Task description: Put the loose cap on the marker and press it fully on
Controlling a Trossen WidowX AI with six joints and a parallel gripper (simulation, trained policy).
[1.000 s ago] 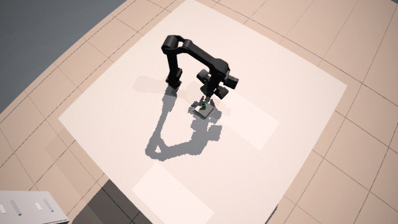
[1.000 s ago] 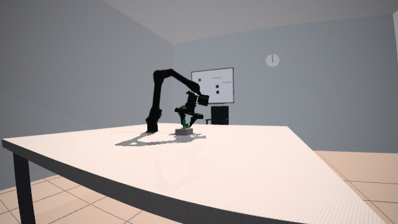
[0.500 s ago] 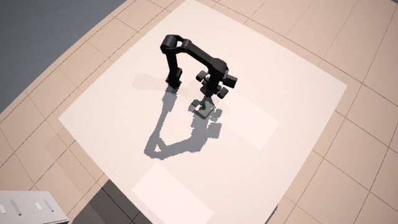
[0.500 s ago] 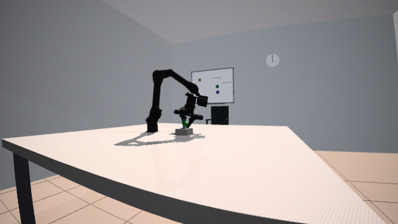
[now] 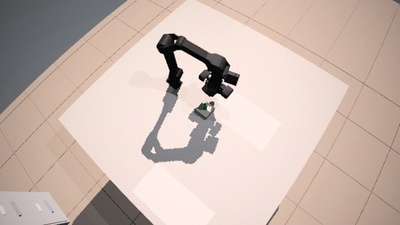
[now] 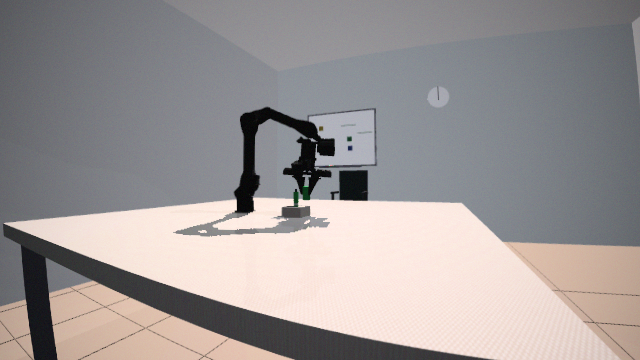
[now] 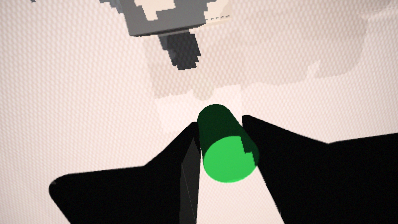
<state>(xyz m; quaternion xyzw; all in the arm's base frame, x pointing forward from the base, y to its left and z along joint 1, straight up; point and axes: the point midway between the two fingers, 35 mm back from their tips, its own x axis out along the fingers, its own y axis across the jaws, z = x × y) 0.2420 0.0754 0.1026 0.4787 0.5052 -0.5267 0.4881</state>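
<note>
Right now the holder block is 10 cm to the right of my gripper tip, 5 cm below it and 1 cm ahead of it. Also, from my gripper tip: green cap: 1 cm to the left, 1 cm above.
</note>
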